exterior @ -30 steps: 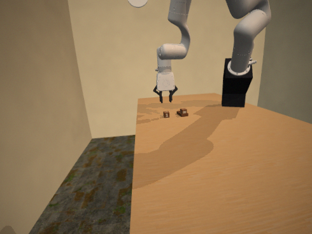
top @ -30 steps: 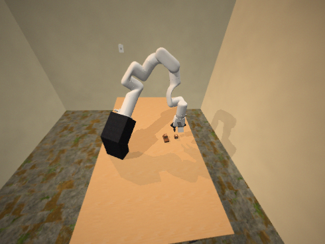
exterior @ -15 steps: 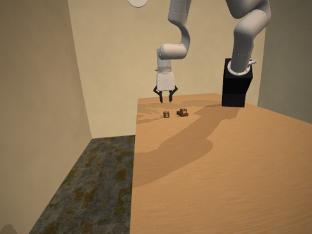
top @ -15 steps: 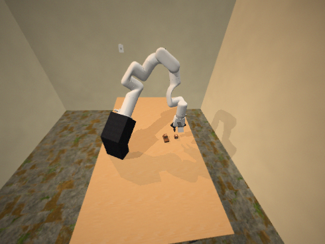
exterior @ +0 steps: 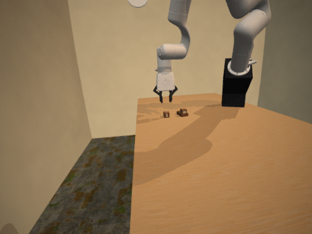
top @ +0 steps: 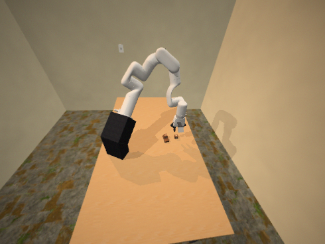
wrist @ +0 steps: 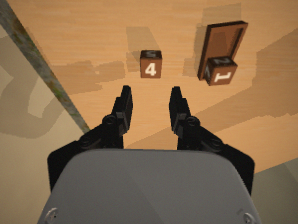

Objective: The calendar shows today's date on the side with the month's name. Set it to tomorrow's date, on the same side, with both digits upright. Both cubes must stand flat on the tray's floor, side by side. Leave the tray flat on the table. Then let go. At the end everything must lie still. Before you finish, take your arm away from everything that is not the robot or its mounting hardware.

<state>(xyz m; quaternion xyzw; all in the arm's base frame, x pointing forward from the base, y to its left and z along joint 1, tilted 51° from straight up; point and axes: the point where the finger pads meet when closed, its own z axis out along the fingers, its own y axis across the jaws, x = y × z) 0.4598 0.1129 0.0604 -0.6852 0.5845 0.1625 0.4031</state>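
Right now the brown digit cube is 9 cm below my hand.
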